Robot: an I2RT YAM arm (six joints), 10 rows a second.
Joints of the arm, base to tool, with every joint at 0 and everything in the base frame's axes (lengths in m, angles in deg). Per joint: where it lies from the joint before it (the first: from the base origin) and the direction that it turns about. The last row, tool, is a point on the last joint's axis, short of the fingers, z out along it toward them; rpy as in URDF.
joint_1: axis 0 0 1 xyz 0 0 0.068
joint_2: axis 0 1 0 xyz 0.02 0.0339 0.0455
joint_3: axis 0 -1 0 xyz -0.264 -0.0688 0
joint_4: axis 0 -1 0 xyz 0.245 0.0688 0.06
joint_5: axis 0 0 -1 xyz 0.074 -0.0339 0.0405
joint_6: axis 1 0 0 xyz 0.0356 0 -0.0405
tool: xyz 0 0 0 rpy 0 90 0
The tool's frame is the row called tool.
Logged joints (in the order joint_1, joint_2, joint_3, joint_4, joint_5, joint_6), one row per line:
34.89 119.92 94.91 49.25 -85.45 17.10
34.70 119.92 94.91 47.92 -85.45 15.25
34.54 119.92 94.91 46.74 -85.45 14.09
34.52 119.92 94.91 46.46 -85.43 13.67
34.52 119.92 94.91 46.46 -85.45 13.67
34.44 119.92 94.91 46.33 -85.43 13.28
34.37 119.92 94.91 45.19 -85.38 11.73
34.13 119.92 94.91 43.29 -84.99 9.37
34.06 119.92 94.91 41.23 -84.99 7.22
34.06 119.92 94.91 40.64 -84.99 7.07
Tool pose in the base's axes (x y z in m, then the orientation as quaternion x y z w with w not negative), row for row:
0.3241 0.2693 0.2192 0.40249 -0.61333 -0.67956 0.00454
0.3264 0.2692 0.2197 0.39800 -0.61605 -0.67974 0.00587
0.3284 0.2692 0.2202 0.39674 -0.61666 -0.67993 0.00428
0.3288 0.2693 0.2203 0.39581 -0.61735 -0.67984 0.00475
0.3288 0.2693 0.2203 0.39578 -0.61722 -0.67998 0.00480
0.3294 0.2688 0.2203 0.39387 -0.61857 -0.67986 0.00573
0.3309 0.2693 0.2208 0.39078 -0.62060 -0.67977 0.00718
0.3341 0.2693 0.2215 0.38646 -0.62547 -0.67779 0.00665
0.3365 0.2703 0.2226 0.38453 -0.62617 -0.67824 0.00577
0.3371 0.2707 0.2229 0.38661 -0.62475 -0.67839 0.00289
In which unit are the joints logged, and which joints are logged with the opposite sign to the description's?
The joints are logged in degrees. Opposite sign: joint_4, joint_6.
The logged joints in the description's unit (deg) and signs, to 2 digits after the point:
34.89 119.92 94.91 -49.25 -85.45 -17.10
34.70 119.92 94.91 -47.92 -85.45 -15.25
34.54 119.92 94.91 -46.74 -85.45 -14.09
34.52 119.92 94.91 -46.46 -85.43 -13.67
34.52 119.92 94.91 -46.46 -85.45 -13.67
34.44 119.92 94.91 -46.33 -85.43 -13.28
34.37 119.92 94.91 -45.19 -85.38 -11.73
34.13 119.92 94.91 -43.29 -84.99 -9.37
34.06 119.92 94.91 -41.23 -84.99 -7.22
34.06 119.92 94.91 -40.64 -84.99 -7.07

